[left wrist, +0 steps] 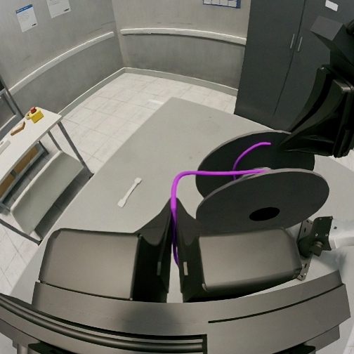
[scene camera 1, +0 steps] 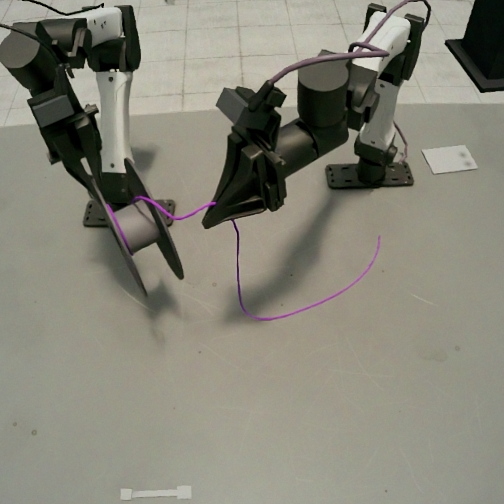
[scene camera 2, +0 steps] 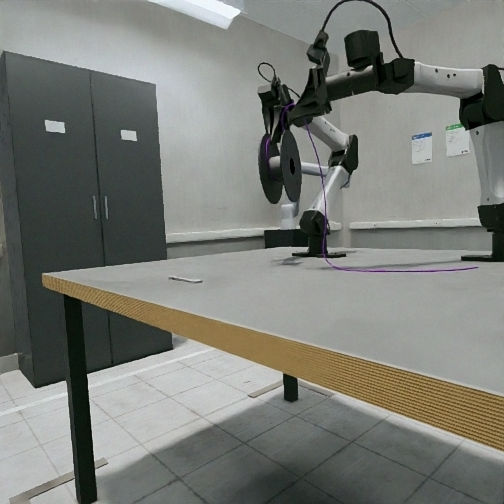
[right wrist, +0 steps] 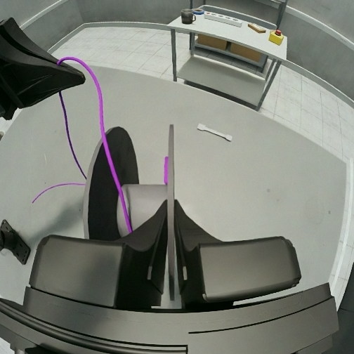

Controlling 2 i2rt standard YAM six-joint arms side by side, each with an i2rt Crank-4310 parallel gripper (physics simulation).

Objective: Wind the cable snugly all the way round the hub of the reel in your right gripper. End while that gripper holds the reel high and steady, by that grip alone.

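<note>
My right gripper (scene camera 1: 94, 184) (scene camera 2: 273, 139) (right wrist: 170, 202) is shut on one flange of the dark reel (scene camera 1: 140, 227) (scene camera 2: 289, 187) (left wrist: 225, 200) (right wrist: 147, 200), holding it above the table. The purple cable (scene camera 1: 238, 265) (scene camera 2: 325, 210) (left wrist: 200, 173) (right wrist: 102, 115) lies against the inner face of that gripped flange, and in the right wrist view crosses the hub near the other flange, partly hidden by a finger. It then runs to my left gripper (scene camera 1: 211, 216) (scene camera 2: 294, 116) (left wrist: 173, 205), which is shut on it beside the reel, a bit higher. Its tail drops to the table and curves rightward in scene camera 1.
The grey table (scene camera 1: 300, 400) (scene camera 2: 400, 310) carries a white strip (scene camera 1: 156, 493) (scene camera 2: 185, 279) (left wrist: 130, 192) (right wrist: 215, 132) and a white card (scene camera 1: 450, 159). A dark cabinet (scene camera 2: 50, 200) stands behind. A side table (left wrist: 45, 122) (right wrist: 220, 30) with small items stands beyond the table.
</note>
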